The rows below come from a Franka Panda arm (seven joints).
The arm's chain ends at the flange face. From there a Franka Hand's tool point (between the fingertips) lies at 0.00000 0.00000 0.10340 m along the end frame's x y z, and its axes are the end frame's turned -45 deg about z.
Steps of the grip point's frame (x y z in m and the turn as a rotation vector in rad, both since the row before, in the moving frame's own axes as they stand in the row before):
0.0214, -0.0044, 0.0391, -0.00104, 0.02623, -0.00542
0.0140, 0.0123, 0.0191, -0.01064, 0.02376, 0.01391
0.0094, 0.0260, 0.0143, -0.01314, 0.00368, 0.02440
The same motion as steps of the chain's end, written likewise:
0.0100, -0.0164, 0.0391, 0.01781, 0.01928, -0.00542
0.0161, -0.0003, 0.0191, 0.00928, 0.02432, 0.01391
0.0238, 0.0110, 0.0143, -0.00669, 0.01189, 0.02440

